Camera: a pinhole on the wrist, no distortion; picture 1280 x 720 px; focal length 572.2 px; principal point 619.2 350.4 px. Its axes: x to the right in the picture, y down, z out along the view. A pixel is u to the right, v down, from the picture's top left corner.
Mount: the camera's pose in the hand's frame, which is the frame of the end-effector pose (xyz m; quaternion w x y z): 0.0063 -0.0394 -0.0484 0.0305 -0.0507 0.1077 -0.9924
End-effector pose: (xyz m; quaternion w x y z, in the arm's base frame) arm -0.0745 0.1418 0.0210 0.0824 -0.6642 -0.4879 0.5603
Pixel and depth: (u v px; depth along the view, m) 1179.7 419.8 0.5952
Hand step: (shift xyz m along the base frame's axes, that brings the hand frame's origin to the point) -0.5707 -0.4818 0.3131
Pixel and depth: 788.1 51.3 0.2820
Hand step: -0.1917 -0.1755 -0.0852
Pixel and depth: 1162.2 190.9 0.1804
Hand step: -0.1342 -0.1553 0.0690
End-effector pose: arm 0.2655 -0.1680 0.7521 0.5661 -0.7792 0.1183 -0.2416
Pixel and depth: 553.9 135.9 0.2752
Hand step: 0.1751 0.1666 -0.0479
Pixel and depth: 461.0 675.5 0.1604
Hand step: 0.0901 0.0885 0.1465
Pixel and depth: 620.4 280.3 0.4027
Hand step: 0.2132 0.2959 -0.0029
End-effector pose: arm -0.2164 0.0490 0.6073 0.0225 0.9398 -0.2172 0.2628
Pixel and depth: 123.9 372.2 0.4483
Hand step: 0.5577 -0.1179 -0.0680
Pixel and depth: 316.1 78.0 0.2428
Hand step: 0.2023 -0.1209 -0.0971
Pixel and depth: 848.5 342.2 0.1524
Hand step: 0.0530 0.0653 -0.1051
